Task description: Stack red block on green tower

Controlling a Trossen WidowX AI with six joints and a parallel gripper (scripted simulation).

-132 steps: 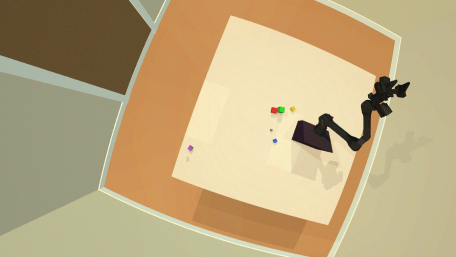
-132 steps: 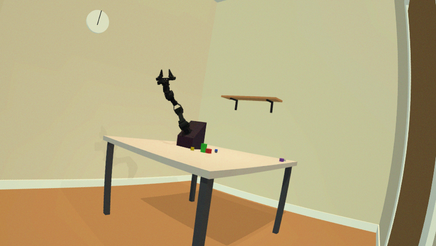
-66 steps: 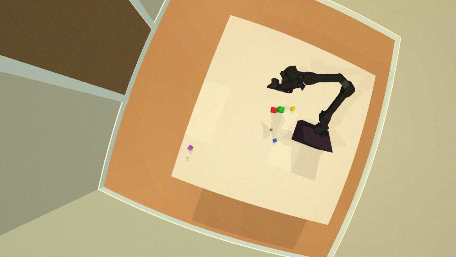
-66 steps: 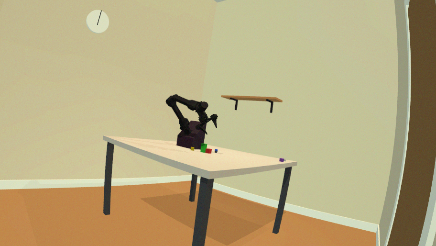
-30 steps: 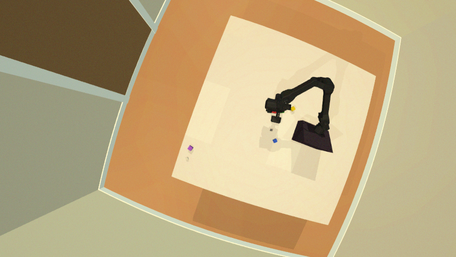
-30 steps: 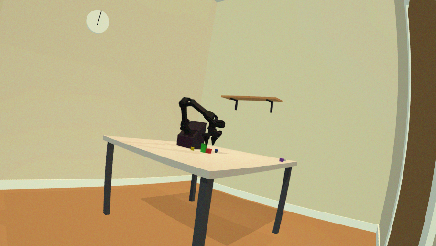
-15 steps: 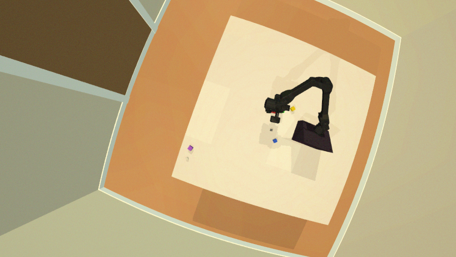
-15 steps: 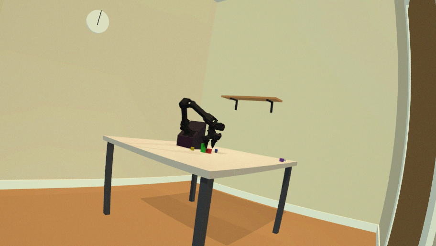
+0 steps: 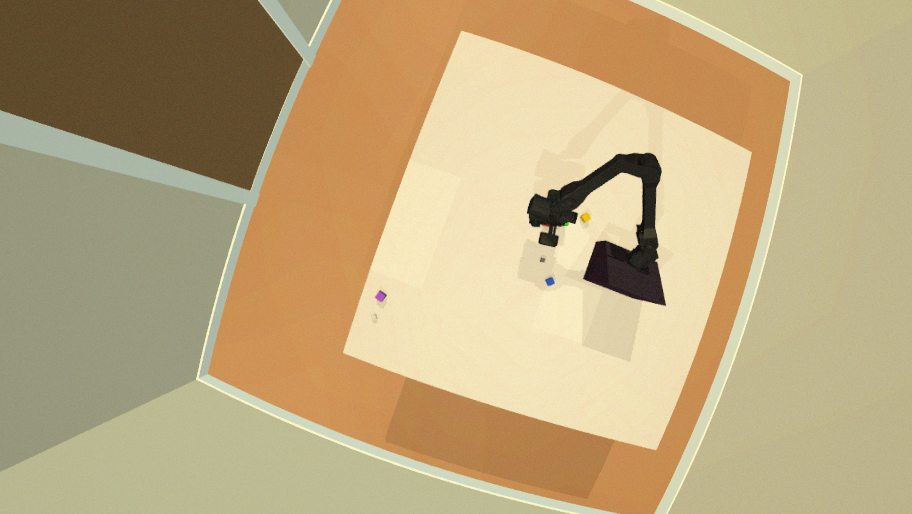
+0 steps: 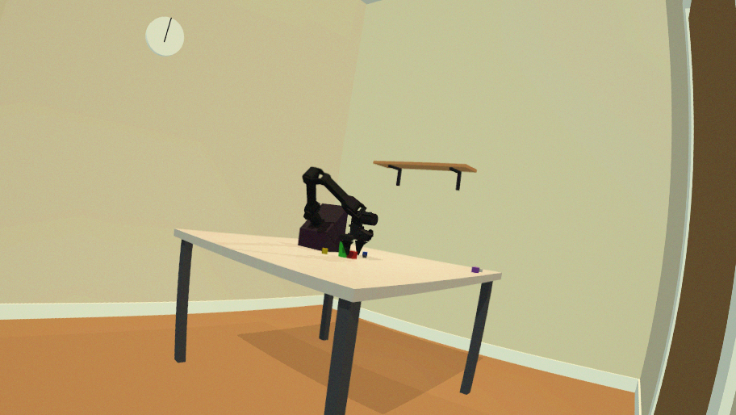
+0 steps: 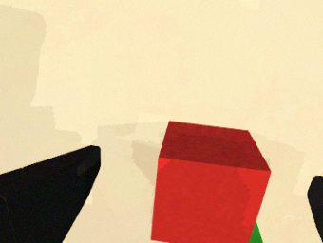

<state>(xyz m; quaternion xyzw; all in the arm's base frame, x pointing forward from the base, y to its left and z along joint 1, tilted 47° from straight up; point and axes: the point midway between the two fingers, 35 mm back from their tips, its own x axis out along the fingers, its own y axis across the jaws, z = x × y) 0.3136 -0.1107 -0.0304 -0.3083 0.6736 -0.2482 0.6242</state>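
My gripper tip is right at the red block. Also, from my gripper tip: yellow block (13 cm behind, 6 cm to the right); then small grey cube (3 cm behind, 14 cm to the left, 1 cm below); then blue cube (8 cm behind, 20 cm to the left).
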